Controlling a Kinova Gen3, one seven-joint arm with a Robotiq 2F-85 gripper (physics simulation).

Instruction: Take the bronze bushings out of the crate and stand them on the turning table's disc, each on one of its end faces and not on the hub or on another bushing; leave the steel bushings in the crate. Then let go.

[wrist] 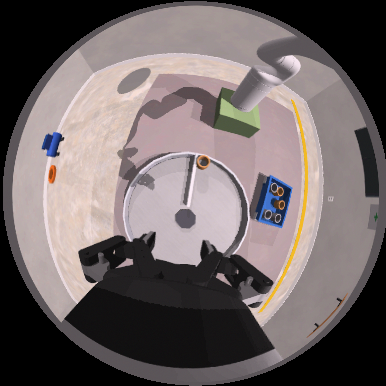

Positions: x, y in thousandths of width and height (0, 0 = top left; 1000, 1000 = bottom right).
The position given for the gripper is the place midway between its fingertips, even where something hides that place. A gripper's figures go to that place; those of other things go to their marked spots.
Labels:
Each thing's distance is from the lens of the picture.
gripper (460, 628): 0.17 m
grey turning disc (411, 522): 0.42 m
blue crate (690, 517): 0.57 m
The marked spots on the blue crate and the grey turning disc are 0.43 m apart.

